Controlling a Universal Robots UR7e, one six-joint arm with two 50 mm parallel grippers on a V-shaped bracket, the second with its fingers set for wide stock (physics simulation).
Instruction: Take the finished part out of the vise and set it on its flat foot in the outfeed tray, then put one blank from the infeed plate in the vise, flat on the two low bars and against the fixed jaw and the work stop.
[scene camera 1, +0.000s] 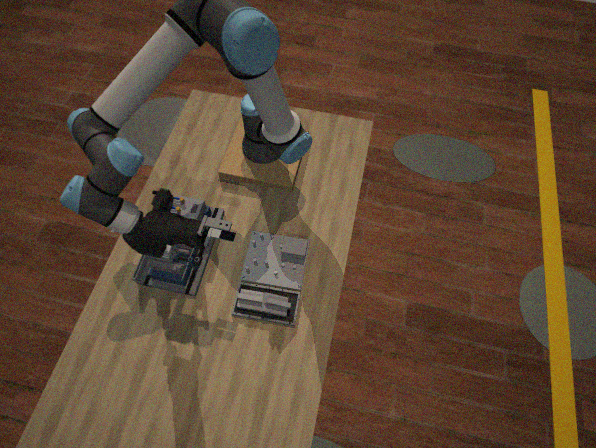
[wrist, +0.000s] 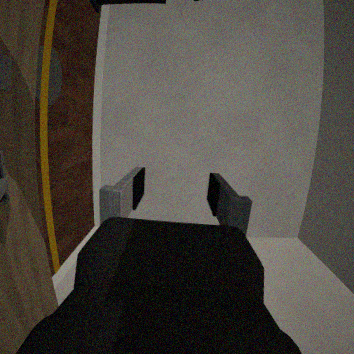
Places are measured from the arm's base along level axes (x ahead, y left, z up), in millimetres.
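Pixels of known places: hand at its tool point: (scene camera 1: 225, 230) (wrist: 175, 189); arm's base at its link origin: (scene camera 1: 263, 147).
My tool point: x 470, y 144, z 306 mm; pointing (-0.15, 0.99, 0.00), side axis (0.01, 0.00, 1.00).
For each thing: its top centre in the pictures, then the offset to it from my tool point. "*": a spot on its surface instead. Level surfaces: height alone.
- vise at its top centre: (scene camera 1: 174, 233) 236 mm down, 25 mm back, 228 mm right
- grey infeed plate at its top centre: (scene camera 1: 275, 259) 327 mm down, 96 mm back, 68 mm left
- grey block at its top centre: (scene camera 1: 294, 245) 291 mm down, 146 mm back, 111 mm left
- dark outfeed tray at a spot on its surface: (scene camera 1: 265, 320) * 326 mm down, 93 mm ahead, 118 mm left
- long light grey piece at its top centre: (scene camera 1: 250, 297) 294 mm down, 54 mm ahead, 55 mm left
- table at its surface level: 335 mm down
My gripper (scene camera 1: 227, 229) (wrist: 176, 192) is open and empty; it points sideways above the gap between the vise and the grey plate. The second gripper on the bracket is over the vise, and its fingers are too dark to make out. The vise (scene camera 1: 167, 274) is at the left of the table, partly hidden by the bracket; a finished part in it cannot be made out. The grey infeed plate (scene camera 1: 254, 274) has small pegs and a grey block (scene camera 1: 294, 256) at its back right corner. The dark outfeed tray (scene camera 1: 265, 320) adjoins its front edge, with a long light grey piece (scene camera 1: 262, 299) in it.
The robot base stands on a wooden board (scene camera 1: 235, 170) at the back of the table (scene camera 1: 240, 390). Small yellow and blue fittings (scene camera 1: 177, 204) show behind the vise. A yellow floor line (scene camera 1: 552, 250) (wrist: 45, 125) runs beyond the table.
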